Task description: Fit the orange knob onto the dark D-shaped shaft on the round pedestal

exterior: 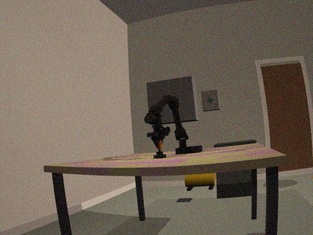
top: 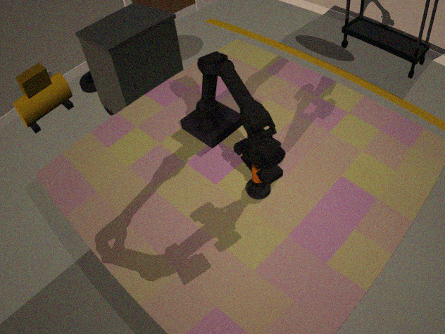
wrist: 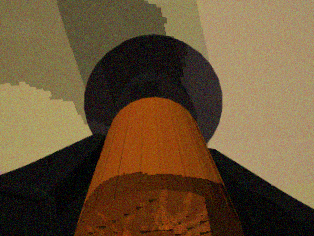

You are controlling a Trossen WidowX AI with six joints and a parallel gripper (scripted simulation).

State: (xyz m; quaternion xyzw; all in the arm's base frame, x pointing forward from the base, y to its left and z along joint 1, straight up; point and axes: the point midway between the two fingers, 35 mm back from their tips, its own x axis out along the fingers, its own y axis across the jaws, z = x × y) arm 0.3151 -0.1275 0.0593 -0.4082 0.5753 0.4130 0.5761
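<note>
My gripper tip is 2 cm below the orange knob. The rest, counted from my gripper tip: D-shaped shaft 4 cm below.
</note>
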